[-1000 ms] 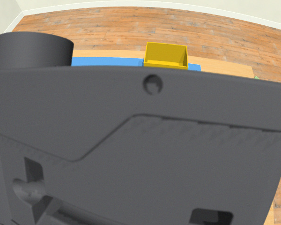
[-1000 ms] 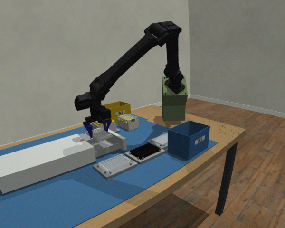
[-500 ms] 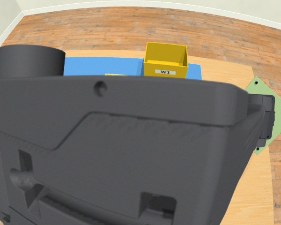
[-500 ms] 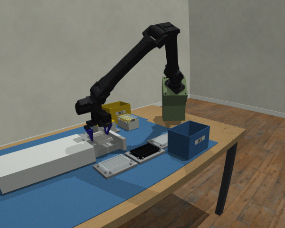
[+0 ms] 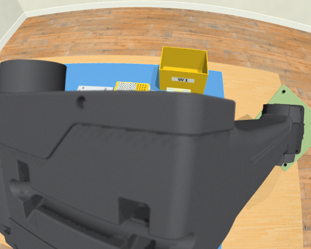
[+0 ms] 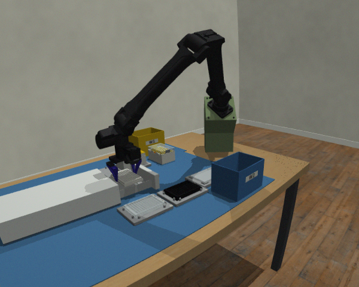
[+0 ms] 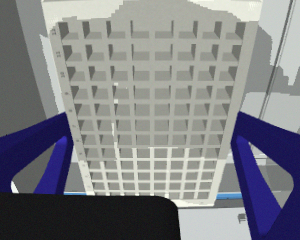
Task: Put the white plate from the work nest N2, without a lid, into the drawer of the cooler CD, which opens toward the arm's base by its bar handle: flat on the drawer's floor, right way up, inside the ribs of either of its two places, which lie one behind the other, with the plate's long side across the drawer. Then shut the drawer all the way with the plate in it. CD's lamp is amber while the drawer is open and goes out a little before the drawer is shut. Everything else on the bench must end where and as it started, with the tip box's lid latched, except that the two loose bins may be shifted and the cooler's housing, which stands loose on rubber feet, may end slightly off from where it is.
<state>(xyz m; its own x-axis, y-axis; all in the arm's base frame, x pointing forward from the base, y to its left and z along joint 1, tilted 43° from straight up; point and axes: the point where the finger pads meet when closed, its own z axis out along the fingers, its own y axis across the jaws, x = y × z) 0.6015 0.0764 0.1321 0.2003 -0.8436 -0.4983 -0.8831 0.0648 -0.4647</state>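
The drawer is 4 cm ahead of my hand, 3 cm below it and 1 cm to the left of it. Also, from my hand: clear-lidded plate (19 cm to the left, 4 cm below, 1 cm behind); then white plate (right at my hand); then cooler CD (16 cm ahead, 4 cm to the left, 2 cm below).
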